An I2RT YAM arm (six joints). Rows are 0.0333 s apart.
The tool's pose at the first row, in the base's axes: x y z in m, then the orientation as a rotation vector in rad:
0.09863, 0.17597, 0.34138, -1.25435, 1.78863, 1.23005
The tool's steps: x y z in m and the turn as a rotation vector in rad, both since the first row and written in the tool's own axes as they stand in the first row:
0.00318, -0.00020, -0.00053, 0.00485, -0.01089, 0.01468
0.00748, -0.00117, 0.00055, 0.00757, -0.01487, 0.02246
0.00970, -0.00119, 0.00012, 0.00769, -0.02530, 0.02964
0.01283, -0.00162, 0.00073, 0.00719, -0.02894, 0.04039
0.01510, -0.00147, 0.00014, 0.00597, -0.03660, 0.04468
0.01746, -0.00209, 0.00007, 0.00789, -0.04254, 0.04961
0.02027, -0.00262, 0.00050, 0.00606, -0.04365, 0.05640
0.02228, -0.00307, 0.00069, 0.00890, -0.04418, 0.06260
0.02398, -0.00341, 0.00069, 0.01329, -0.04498, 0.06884
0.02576, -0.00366, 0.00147, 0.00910, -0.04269, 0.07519
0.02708, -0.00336, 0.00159, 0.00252, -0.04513, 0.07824
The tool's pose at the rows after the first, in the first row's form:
0.09770, 0.17433, 0.33876, -1.23162, 1.79501, 1.23767
0.09707, 0.17370, 0.33431, -1.22093, 1.79968, 1.24077
0.09631, 0.17252, 0.33254, -1.20683, 1.79813, 1.24888
0.09560, 0.17193, 0.32945, -1.19590, 1.80412, 1.25676
0.09466, 0.17059, 0.32776, -1.18698, 1.80159, 1.26349
0.09441, 0.16962, 0.32553, -1.17726, 1.80206, 1.26657
0.09391, 0.16897, 0.32276, -1.17211, 1.80604, 1.27261
0.09361, 0.16838, 0.32080, -1.16532, 1.81182, 1.27321
0.09333, 0.16774, 0.31921, -1.15740, 1.81803, 1.27232
0.09292, 0.16781, 0.31730, -1.15663, 1.82318, 1.27921
0.09217, 0.16749, 0.31621, -1.15586, 1.82123, 1.28872

